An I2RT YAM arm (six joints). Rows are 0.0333 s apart.
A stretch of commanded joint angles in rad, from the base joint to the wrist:
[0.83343 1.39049 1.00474 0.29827 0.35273 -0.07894]
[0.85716 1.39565 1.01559 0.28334 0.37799 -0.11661]
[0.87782 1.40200 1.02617 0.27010 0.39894 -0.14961]
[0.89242 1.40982 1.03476 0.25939 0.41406 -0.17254]
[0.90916 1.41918 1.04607 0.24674 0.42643 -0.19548]
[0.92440 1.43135 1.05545 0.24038 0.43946 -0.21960]
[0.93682 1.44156 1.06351 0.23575 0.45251 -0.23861]
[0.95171 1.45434 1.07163 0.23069 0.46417 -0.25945]
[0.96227 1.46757 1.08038 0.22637 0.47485 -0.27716]
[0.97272 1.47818 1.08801 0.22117 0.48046 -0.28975]
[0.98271 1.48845 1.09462 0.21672 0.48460 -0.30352]
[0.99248 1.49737 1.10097 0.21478 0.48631 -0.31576]
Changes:
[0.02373 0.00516 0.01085 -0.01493 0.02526 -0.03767]
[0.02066 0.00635 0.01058 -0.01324 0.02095 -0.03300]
[0.01460 0.00782 0.00859 -0.01071 0.01512 -0.02293]
[0.01674 0.00936 0.01131 -0.01265 0.01237 -0.02294]
[0.01524 0.01217 0.00938 -0.00636 0.01303 -0.02412]
[0.01242 0.01021 0.00806 -0.00463 0.01305 -0.01901]
[0.01489 0.01278 0.00812 -0.00506 0.01166 -0.02084]
[0.01056 0.01323 0.00875 -0.00432 0.01068 -0.01771]
[0.01045 0.01061 0.00763 -0.00520 0.00561 -0.01259]
[0.00999 0.01027 0.00661 -0.00445 0.00414 -0.01377]
[0.00977 0.00892 0.00635 -0.00194 0.00171 -0.01224]

